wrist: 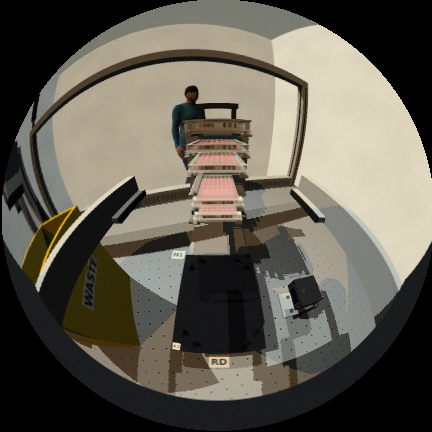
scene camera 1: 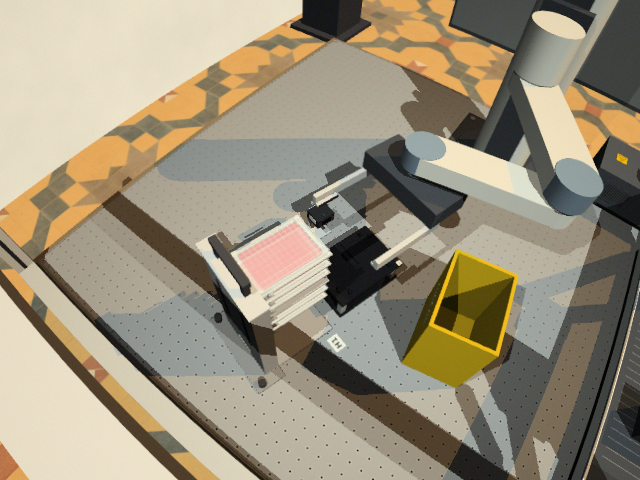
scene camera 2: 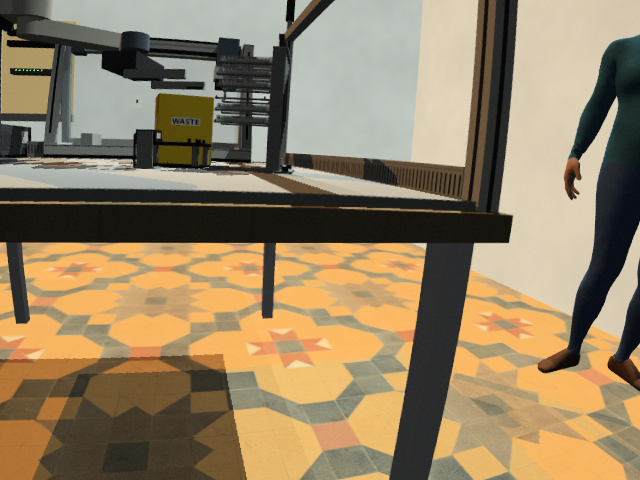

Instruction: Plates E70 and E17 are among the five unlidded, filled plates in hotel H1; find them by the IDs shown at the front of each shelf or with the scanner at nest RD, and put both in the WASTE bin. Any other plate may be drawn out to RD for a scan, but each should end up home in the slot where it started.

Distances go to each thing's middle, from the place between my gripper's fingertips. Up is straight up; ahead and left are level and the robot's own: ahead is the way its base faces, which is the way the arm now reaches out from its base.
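I see the hotel H1 [scene camera 1: 260,331], which is 20 cm ahead of my hand, 6 cm to the right of it and 7 cm below it. The black nest RD [scene camera 1: 350,269] is 5 cm behind my hand, 1 cm to the left of it and 16 cm below it. Going by their middles, the black nest RD is the nearest to my hand of the things named here.
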